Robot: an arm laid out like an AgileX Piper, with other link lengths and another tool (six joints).
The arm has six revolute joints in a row. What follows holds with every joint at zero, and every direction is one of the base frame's.
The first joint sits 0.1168 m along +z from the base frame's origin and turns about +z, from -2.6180 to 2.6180 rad.
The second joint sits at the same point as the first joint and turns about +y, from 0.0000 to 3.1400 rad.
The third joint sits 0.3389 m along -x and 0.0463 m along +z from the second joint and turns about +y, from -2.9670 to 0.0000 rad.
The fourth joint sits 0.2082 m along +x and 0.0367 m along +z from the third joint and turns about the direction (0.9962, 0, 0.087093), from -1.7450 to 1.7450 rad.
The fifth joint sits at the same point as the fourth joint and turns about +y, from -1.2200 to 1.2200 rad.
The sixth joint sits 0.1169 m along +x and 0.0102 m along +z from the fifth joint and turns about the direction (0.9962, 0, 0.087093), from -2.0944 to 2.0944 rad.
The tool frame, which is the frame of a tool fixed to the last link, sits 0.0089 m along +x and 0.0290 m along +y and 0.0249 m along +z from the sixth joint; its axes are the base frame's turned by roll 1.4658, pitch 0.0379 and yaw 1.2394 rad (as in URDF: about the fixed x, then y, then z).
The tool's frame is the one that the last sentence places.
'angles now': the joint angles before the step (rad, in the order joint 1, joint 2, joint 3, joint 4, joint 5, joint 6). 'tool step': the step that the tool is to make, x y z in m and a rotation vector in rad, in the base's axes. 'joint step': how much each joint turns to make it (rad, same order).
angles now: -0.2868, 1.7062, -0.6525, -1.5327, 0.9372, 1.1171
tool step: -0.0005, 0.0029, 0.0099, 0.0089, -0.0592, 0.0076
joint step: 0.0002, -0.0373, 0.0002, -0.0036, -0.0255, 0.0204
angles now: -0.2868, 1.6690, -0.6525, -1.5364, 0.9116, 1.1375
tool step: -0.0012, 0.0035, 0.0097, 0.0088, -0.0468, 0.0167
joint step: 0.0002, -0.0384, 0.0000, -0.0021, -0.0273, 0.0039
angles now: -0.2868, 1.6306, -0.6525, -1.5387, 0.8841, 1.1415
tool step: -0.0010, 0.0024, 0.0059, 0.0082, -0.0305, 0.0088
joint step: 0.0001, -0.0241, -0.0001, 0.0021, -0.0183, 0.0028
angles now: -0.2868, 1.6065, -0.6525, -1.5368, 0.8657, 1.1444
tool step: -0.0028, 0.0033, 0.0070, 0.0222, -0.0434, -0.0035
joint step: -0.0001, -0.0323, -0.0002, 0.0232, -0.0231, 0.0023
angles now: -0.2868, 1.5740, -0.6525, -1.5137, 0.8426, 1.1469
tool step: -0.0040, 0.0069, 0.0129, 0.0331, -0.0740, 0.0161
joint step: 0.0000, -0.0584, 0.0002, 0.0249, -0.0492, 0.0001
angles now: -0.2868, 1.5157, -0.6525, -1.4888, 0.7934, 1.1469
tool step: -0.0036, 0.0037, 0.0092, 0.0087, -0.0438, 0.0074
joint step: 0.0016, -0.0381, 0.0002, 0.0110, -0.0185, 0.0000
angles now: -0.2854, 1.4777, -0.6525, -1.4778, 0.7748, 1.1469
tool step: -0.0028, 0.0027, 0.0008, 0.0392, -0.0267, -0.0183
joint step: -0.0001, -0.0148, 0.0018, 0.0461, -0.0167, -0.0004
